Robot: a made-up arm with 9 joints. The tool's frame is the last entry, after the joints. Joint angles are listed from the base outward. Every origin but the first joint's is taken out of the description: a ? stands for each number. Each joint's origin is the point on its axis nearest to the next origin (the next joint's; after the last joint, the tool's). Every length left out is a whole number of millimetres.
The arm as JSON. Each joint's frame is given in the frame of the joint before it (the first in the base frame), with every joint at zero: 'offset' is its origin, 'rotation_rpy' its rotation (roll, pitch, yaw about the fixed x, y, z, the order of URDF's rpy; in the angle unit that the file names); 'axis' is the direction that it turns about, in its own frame. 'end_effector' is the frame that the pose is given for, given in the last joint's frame.
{
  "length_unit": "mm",
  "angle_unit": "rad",
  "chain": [
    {
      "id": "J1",
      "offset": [
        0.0,
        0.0,
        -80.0
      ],
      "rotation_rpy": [
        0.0,
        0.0,
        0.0
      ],
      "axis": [
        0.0,
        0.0,
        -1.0
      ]
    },
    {
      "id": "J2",
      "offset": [
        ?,
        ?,
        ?
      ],
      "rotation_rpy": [
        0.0,
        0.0,
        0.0
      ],
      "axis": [
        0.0,
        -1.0,
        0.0
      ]
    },
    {
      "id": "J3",
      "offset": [
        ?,
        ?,
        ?
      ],
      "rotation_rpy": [
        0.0,
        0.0,
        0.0
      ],
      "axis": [
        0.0,
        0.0,
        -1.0
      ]
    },
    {
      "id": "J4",
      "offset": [
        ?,
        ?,
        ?
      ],
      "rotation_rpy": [
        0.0,
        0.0,
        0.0
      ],
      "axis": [
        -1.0,
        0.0,
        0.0
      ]
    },
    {
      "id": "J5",
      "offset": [
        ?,
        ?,
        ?
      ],
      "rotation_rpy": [
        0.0,
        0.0,
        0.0
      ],
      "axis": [
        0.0,
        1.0,
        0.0
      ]
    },
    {
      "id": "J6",
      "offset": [
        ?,
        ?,
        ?
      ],
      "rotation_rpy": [
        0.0,
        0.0,
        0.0
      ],
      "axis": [
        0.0,
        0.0,
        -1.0
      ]
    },
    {
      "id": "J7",
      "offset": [
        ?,
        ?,
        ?
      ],
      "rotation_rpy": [
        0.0,
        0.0,
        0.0
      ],
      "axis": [
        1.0,
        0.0,
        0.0
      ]
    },
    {
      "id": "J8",
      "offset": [
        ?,
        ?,
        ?
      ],
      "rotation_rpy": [
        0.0,
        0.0,
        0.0
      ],
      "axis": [
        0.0,
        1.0,
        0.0
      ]
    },
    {
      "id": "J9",
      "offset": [
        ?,
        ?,
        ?
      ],
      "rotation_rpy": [
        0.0,
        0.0,
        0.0
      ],
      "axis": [
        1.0,
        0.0,
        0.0
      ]
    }
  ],
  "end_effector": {
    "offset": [
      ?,
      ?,
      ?
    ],
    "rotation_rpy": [
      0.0,
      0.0,
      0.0
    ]
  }
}
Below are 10 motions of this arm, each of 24 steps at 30 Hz.
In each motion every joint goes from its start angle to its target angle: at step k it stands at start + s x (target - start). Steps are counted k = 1, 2, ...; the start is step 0. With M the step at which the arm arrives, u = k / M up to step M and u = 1 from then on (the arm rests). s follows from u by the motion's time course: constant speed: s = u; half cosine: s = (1 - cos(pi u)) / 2; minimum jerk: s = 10 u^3 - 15 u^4 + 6 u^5.
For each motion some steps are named. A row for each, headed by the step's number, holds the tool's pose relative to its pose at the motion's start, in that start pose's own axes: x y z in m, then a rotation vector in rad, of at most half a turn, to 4 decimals.
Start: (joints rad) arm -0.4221 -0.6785 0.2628 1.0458 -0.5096 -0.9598 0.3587 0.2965 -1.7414
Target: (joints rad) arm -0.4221 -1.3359 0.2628 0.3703 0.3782 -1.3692 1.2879 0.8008 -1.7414
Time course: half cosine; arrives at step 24
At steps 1, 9, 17, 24:
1: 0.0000 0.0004 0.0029 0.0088 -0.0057 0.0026
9: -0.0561 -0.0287 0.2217 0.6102 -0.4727 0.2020
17: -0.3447 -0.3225 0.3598 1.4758 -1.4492 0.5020
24: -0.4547 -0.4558 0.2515 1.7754 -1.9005 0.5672

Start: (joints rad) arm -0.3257 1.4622 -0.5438 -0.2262 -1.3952 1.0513 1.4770 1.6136 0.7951
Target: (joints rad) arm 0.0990 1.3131 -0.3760 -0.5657 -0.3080 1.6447 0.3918 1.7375 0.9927
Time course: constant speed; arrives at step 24
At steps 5, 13, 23, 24:
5: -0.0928 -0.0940 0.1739 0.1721 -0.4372 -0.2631
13: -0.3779 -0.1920 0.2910 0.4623 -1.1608 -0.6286
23: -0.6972 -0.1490 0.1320 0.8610 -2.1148 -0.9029
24: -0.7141 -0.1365 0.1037 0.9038 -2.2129 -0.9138

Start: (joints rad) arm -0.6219 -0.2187 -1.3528 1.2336 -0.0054 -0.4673 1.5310 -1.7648 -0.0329
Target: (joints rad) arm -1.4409 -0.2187 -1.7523 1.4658 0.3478 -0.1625 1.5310 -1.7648 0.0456
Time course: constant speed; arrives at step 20
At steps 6, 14, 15, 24:
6: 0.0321 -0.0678 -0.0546 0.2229 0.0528 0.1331
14: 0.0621 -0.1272 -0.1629 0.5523 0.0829 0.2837
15: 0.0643 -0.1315 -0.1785 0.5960 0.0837 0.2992
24: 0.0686 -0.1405 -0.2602 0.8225 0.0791 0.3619

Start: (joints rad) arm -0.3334 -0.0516 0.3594 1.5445 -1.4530 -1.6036 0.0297 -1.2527 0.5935
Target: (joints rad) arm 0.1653 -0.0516 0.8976 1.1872 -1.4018 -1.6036 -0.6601 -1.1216 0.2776
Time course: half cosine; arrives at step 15
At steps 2, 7, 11, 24:
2: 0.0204 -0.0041 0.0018 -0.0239 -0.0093 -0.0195
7: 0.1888 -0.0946 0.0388 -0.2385 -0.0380 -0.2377
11: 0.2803 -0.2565 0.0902 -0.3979 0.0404 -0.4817
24: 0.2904 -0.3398 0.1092 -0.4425 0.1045 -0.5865

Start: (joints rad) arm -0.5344 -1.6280 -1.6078 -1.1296 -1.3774 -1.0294 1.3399 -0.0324 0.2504
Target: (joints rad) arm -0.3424 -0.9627 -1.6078 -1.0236 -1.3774 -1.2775 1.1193 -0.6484 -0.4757
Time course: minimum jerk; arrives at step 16
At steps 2, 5, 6, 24:
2: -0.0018 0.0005 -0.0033 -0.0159 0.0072 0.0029
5: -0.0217 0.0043 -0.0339 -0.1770 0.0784 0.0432
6: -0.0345 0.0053 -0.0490 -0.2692 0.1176 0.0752
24: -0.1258 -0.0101 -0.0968 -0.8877 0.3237 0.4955

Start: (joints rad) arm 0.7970 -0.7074 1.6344 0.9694 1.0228 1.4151 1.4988 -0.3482 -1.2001
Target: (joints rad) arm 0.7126 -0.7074 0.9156 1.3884 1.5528 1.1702 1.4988 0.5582 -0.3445
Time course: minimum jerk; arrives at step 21
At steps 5, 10, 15, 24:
5: -0.0066 0.0219 0.0150 0.0991 -0.0092 0.0978
10: -0.0352 0.0914 0.0785 0.4523 0.0241 0.4560
15: -0.0548 0.1445 0.1519 0.7762 0.1918 0.7782
24: -0.0570 0.1604 0.1795 0.8821 0.2860 0.8740

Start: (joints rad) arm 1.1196 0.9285 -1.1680 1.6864 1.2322 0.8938 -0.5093 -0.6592 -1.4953
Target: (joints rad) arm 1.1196 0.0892 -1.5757 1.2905 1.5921 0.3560 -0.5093 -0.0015 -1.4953
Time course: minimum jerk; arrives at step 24
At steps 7, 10, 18, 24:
7: -0.0526 -0.0550 0.0379 0.1491 -0.1822 -0.0118
10: -0.1364 -0.1268 0.0721 0.3047 -0.4388 -0.0368
18: -0.4432 -0.2890 0.0435 0.5063 -1.2394 -0.2195
24: -0.5039 -0.3045 0.0159 0.5024 -1.3889 -0.2806

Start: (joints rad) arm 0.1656 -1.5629 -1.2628 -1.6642 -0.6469 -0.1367 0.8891 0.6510 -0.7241
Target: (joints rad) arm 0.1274 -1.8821 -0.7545 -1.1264 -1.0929 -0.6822 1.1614 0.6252 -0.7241
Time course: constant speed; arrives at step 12
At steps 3, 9, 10, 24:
3: -0.0444 0.0144 -0.0594 -0.2010 -0.1352 0.1233
9: -0.0862 -0.0483 -0.2522 -0.6565 -0.2422 0.2936
10: -0.0875 -0.0738 -0.2882 -0.7352 -0.2360 0.3100
24: -0.0883 -0.1385 -0.3586 -0.8907 -0.2017 0.3309

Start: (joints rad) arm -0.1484 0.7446 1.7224 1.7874 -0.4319 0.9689 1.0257 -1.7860 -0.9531
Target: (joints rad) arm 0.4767 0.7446 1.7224 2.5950 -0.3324 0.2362 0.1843 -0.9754 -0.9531
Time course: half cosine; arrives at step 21
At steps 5, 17, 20, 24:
5: -0.0166 0.0073 0.0031 0.1235 -0.0849 0.2764
17: -0.2132 -0.0466 -0.0025 0.3459 -0.8207 2.0170
20: -0.2286 -0.0683 -0.0128 0.3317 -0.9214 2.1930
24: -0.2295 -0.0699 -0.0136 0.3306 -0.9286 2.2050

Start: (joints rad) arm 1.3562 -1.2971 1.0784 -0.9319 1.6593 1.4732 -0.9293 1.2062 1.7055
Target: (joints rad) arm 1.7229 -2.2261 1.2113 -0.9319 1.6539 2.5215 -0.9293 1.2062 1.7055
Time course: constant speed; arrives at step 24
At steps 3, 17, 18, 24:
3: 0.0671 0.0291 -0.0043 0.0292 -0.0738 -0.2151
17: 0.2707 0.0028 0.0108 0.1790 -0.6428 -1.1131
18: 0.2742 -0.0038 0.0135 0.1925 -0.6969 -1.1681
24: 0.2630 -0.0371 0.0244 0.2893 -1.0557 -1.4622

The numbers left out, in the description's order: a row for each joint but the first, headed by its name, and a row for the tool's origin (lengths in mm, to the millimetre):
J2: -107.0 12.0 0.0
J3: 385.0 0.0 -70.0
J4: -18.0 -96.0 0.0
J5: 0.0 100.0 -13.0
J6: -106.0 0.0 163.0
J7: 38.0 294.0 0.0
J8: 0.0 -219.0 -78.0
J9: 173.0 0.0 109.0
tool: 0.0 143.0 2.0

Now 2 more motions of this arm.
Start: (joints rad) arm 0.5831 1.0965 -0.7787 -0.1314 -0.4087 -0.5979 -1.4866 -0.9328 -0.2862
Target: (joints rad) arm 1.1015 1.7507 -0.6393 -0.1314 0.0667 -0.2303 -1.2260 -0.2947 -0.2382
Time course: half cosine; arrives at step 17
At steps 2, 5, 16, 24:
2: 0.0091 0.0039 -0.0133 0.0139 0.0289 0.0313
5: 0.0505 0.0302 -0.0774 0.0686 0.1733 0.1873
16: 0.1369 0.2497 -0.3422 -0.0091 0.8984 0.9243
24: 0.1368 0.2521 -0.3445 -0.0132 0.9060 0.9313

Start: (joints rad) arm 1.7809 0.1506 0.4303 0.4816 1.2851 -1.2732 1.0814 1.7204 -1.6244
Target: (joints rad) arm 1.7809 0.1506 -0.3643 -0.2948 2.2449 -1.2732 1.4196 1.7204 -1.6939
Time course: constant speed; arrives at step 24
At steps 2, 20, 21, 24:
2: 0.0055 0.0472 0.0331 -0.0018 -0.0713 0.0901
20: -0.1807 0.2823 0.4045 0.5091 -0.8015 0.7713
21: -0.1964 0.2746 0.4254 0.5642 -0.8420 0.7935
24: -0.2396 0.2357 0.4832 0.7445 -0.9595 0.8448

